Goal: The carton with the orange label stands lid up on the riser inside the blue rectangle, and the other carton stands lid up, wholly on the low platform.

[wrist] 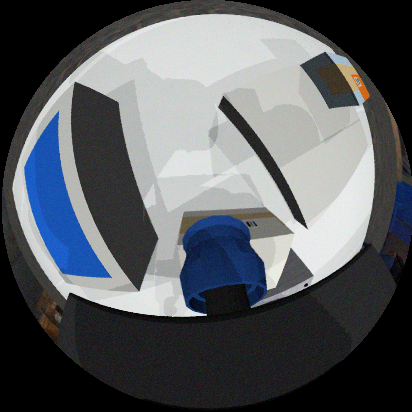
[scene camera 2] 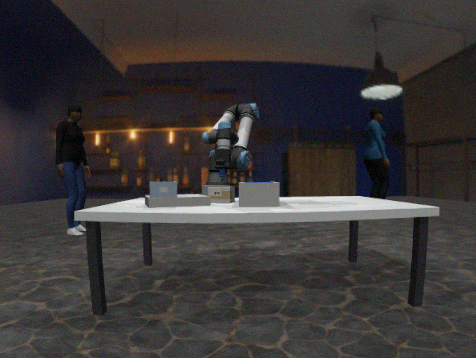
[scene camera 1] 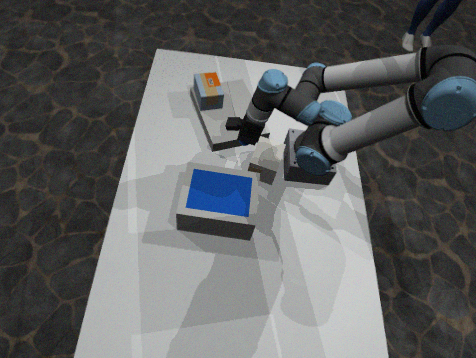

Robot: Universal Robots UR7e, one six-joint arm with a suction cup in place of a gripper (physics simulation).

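The carton with the orange label (scene camera 1: 209, 89) (scene camera 2: 163, 190) (wrist: 338, 80) stands lid up at the far end of the low platform (scene camera 1: 215, 124) (scene camera 2: 190, 200) (wrist: 276, 119). The riser (scene camera 1: 215, 225) (scene camera 2: 258, 194) (wrist: 107, 184) carries the blue rectangle (scene camera 1: 219, 192) (wrist: 49, 199), which is bare. The other carton (scene camera 1: 269, 153) (scene camera 2: 219, 194) (wrist: 276, 249) lies on its side on the table between platform, riser and robot base, its taped barcode face turned sideways. My suction cup (scene camera 1: 242, 143) (scene camera 2: 222, 173) (wrist: 217, 230) points down just above this carton's top, near the taped edge. A small gap shows in the side view.
The robot's base block (scene camera 1: 307, 174) stands right behind the plain carton. The arm's links reach over the table's far right. Two people (scene camera 2: 71, 167) (scene camera 2: 376, 153) stand on the floor away from the table.
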